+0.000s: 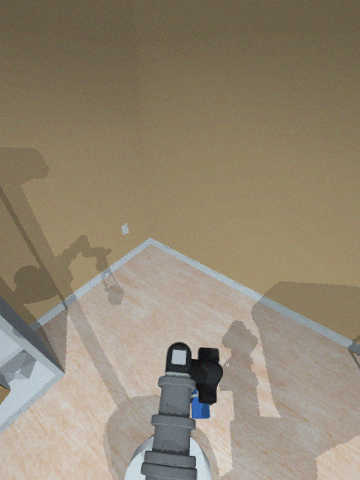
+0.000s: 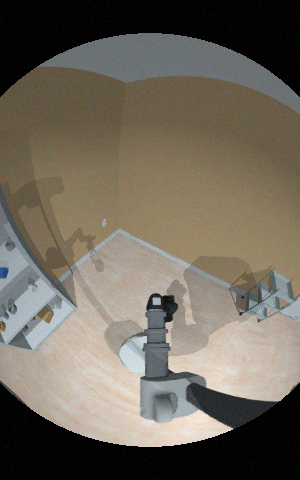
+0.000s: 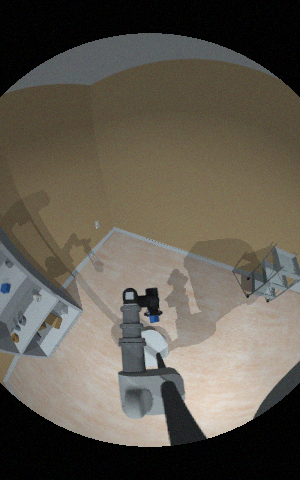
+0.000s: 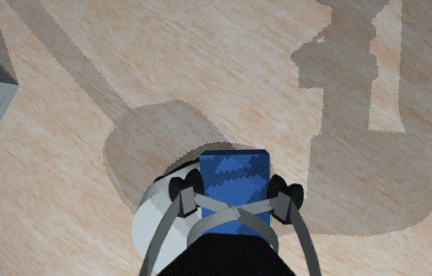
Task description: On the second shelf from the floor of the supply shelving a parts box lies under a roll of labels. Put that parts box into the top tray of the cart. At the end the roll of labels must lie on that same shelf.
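Seen in the pictures: gripper, fingertip midpoint: [image 4: 235,187]; robot's base, link origin: [image 2: 140,352] [image 3: 147,346].
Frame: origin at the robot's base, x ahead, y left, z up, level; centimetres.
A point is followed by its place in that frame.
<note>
My gripper [image 3: 153,313] {x 26.5, y -8.8, z 63.8 cm} [image 4: 235,187] {x 26.5, y -8.8, z 63.8 cm} is shut on the blue parts box [image 1: 201,408] {x 23.4, y -9.2, z 66.3 cm} [image 3: 154,319] {x 22.0, y -9.4, z 66.3 cm} [image 4: 235,172] {x 28.4, y -8.7, z 66.3 cm} and holds it in the air above the floor, close to the round white base. The supply shelving [image 1: 46,376] {x 38.2, y 86.3, z 4.8 cm} [image 2: 63,301] {x 45.2, y 95.8, z 4.8 cm} [image 3: 70,307] {x 43.7, y 93.8, z 4.8 cm} stands at the left. A small white roll [image 2: 32,287] {x 35.8, y 103.6, z 56.4 cm} [image 3: 37,296] {x 36.9, y 103.5, z 55.8 cm}, seemingly the roll of labels, is on its second shelf from the floor. The cart [image 2: 283,287] {x 35.0, y -176.9, z 63.4 cm} [image 3: 287,261] {x 38.7, y -176.9, z 63.5 cm} stands at the right by the wall; its right part is cut off, and its top tray does not show clearly.
Two walls meet in a corner ahead, with a pale baseboard [image 1: 209,272] {x 146.4, y -23.0, z 1.6 cm} along the floor. Brown boxes [image 2: 46,314] {x 20.6, y 107.7, z 14.9 cm} [image 3: 53,321] {x 19.4, y 110.2, z 14.8 cm} are on the lowest shelf. A blue item [image 2: 3,272] {x 25.0, y 93.1, z 99.5 cm} [image 3: 5,288] {x 23.9, y 93.2, z 99.9 cm} is on a higher shelf. A dark shape [image 3: 282,395] shows at lower right.
</note>
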